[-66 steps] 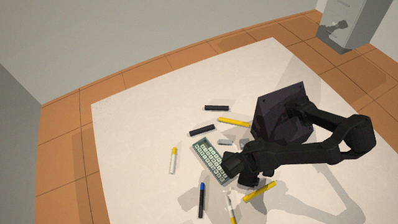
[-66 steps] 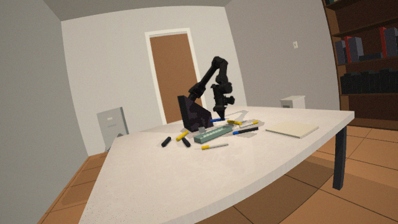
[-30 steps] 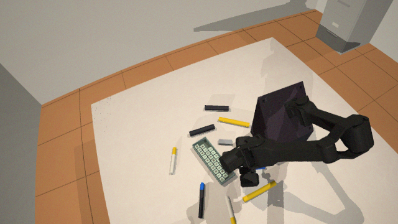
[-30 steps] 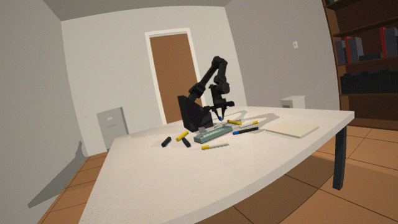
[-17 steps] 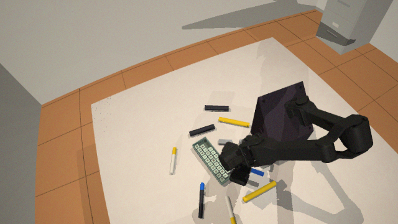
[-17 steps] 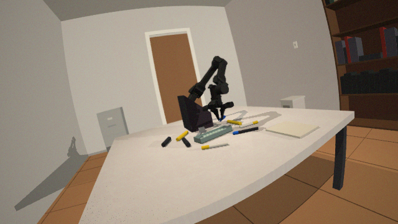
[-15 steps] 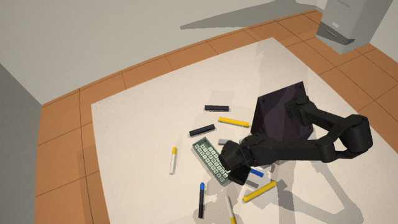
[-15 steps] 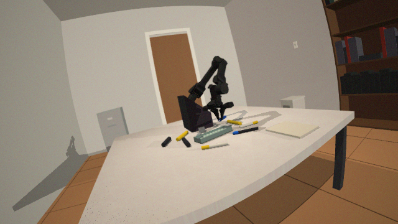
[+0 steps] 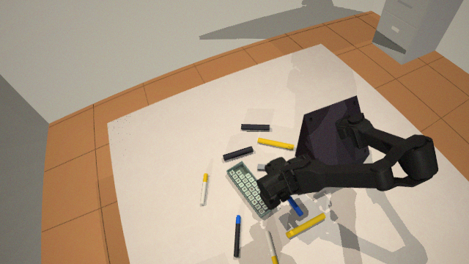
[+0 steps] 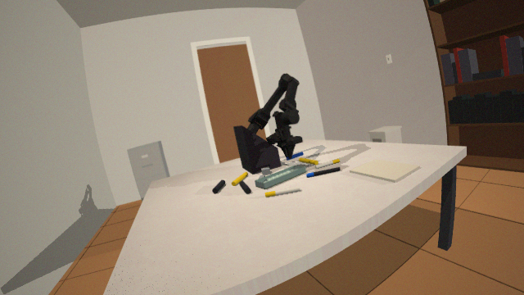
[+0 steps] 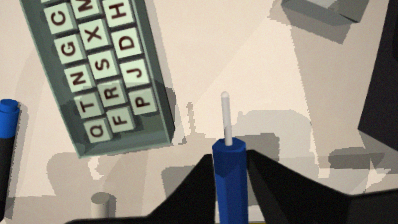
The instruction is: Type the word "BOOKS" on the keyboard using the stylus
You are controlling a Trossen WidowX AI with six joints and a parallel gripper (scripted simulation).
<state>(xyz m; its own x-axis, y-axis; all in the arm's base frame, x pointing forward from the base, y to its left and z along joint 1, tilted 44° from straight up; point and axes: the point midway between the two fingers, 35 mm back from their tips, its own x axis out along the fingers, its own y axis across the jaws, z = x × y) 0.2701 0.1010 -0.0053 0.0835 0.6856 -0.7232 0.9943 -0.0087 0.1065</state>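
My gripper tip is now 10 cm to the left of the grey block, 7 cm past it and 4 cm above it. From my gripper tip the other things lie so: blue stylus (right at my gripper tip); notepad (41 cm ahead, 17 cm to the left, 5 cm below); yellow cylinder (22 cm to the right, 9 cm behind, 4 cm below).
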